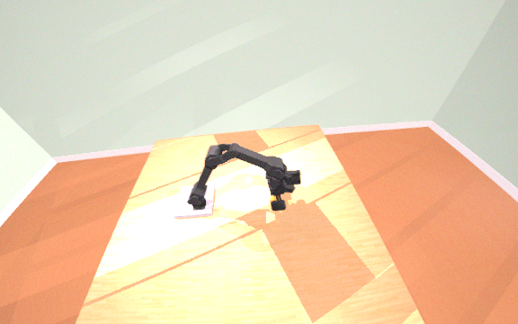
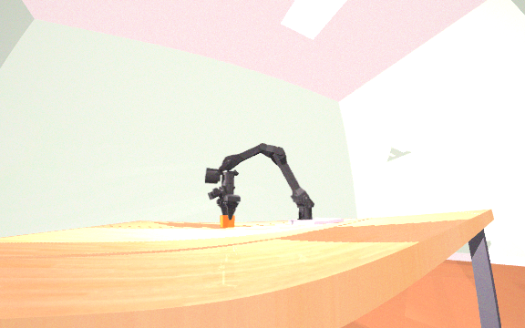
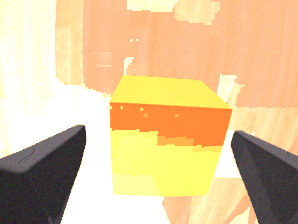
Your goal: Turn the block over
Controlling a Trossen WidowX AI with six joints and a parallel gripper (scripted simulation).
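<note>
Right now the block is 10 mm behind my gripper tip and 10 mm below it.
</note>
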